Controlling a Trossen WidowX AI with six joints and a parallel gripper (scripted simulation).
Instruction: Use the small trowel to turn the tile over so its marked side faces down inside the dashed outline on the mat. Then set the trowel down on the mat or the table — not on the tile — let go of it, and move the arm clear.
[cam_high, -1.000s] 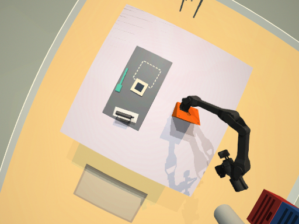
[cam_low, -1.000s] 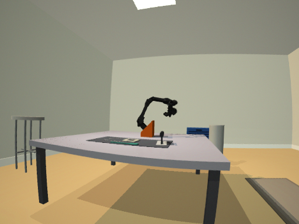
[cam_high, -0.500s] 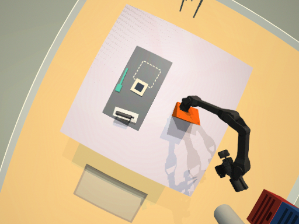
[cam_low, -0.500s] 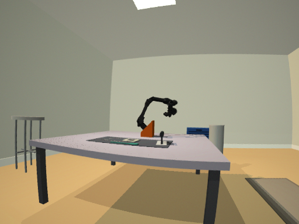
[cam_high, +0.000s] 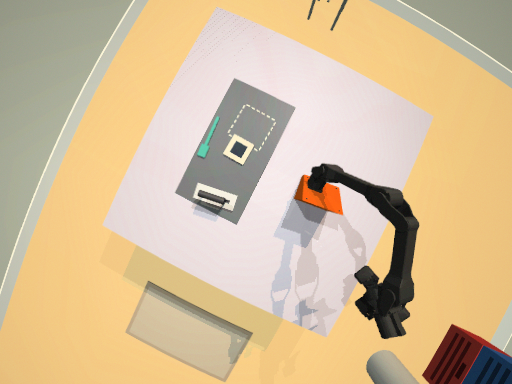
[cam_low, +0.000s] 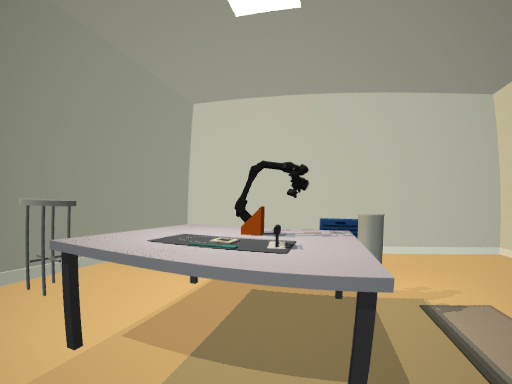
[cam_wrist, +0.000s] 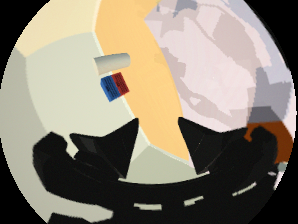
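My gripper tip is 72 cm short of the tile, 34 cm to the left of it and 25 cm above it. The rest, counted from my gripper tip: dark grey mat (73 cm ahead, 34 cm to the right, 27 cm below); teal trowel (87 cm ahead, 33 cm to the right, 25 cm below).
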